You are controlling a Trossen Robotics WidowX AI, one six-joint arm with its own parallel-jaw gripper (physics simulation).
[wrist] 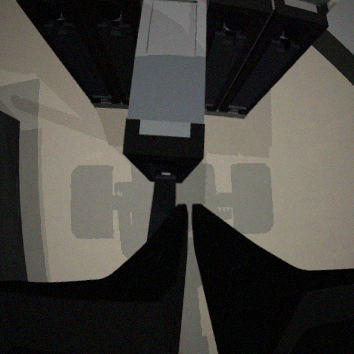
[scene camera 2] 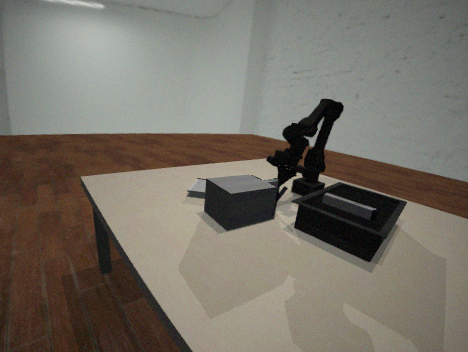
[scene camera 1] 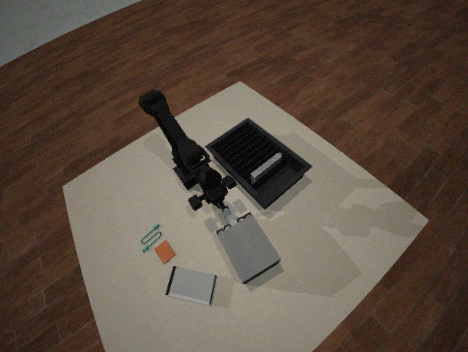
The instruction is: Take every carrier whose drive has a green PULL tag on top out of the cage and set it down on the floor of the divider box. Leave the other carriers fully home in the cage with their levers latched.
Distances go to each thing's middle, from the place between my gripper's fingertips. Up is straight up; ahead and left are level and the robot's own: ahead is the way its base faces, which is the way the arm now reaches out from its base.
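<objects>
My gripper is 11 cm past the black divider box (scene camera 2: 361, 237) and 26 cm to the right of it, 5 cm above it. Grey notebook-like slab (scene camera 1: 190, 285), measured from my hand: 17 cm ahead, 25 cm to the right, 7 cm below.
</objects>
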